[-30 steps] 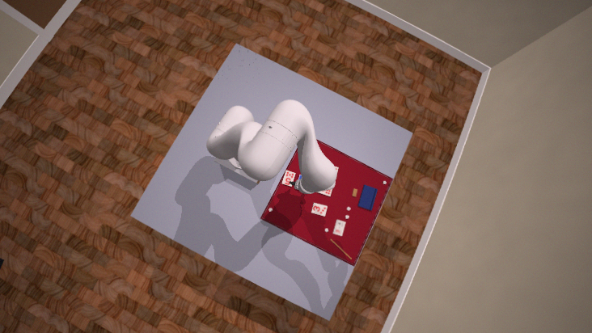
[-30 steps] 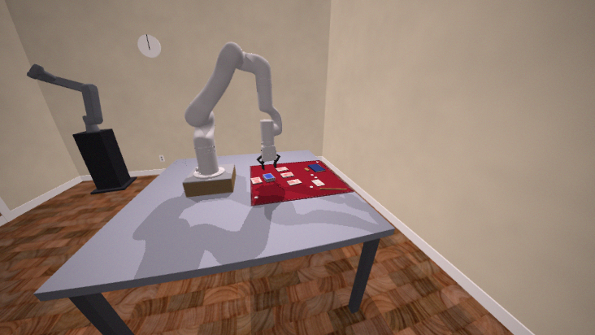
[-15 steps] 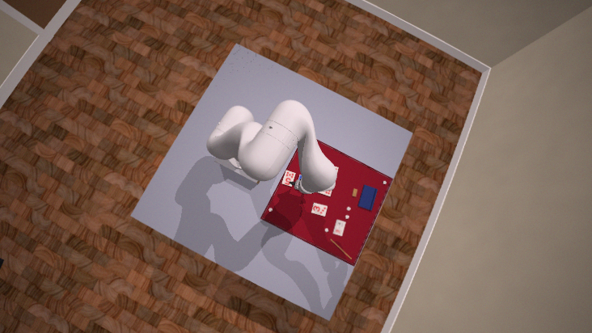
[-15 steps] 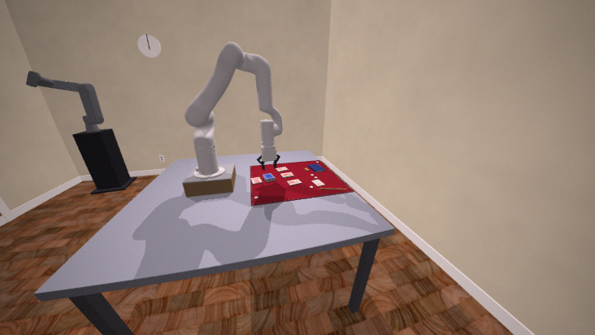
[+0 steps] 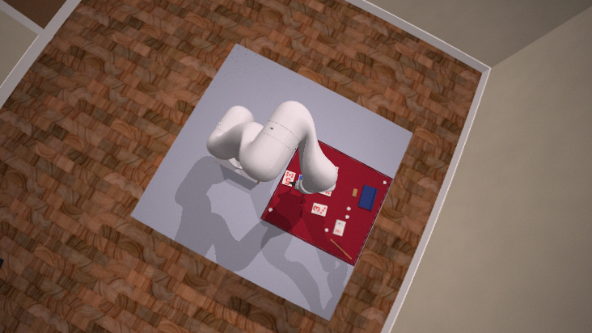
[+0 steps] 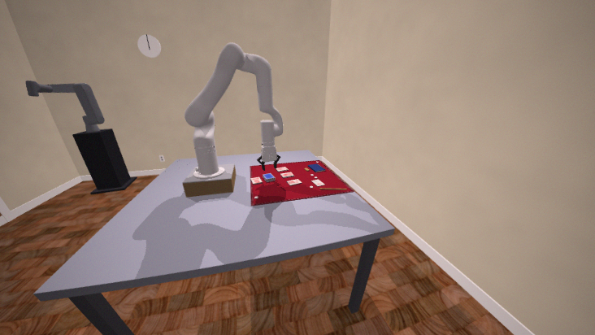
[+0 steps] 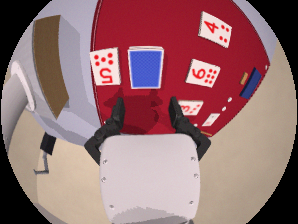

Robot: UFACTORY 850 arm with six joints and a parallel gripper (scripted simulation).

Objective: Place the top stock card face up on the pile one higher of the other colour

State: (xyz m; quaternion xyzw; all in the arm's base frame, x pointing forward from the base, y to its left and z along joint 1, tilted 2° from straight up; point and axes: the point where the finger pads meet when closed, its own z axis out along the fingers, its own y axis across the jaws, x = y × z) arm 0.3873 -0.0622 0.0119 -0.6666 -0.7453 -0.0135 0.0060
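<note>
Right now the card is 90 mm behind my hand, 20 mm to the left of it and 90 mm below it. Round my hand: pencil (350 mm ahead, 270 mm to the right, 100 mm below); then red card cloth (180 mm ahead, 110 mm below).
</note>
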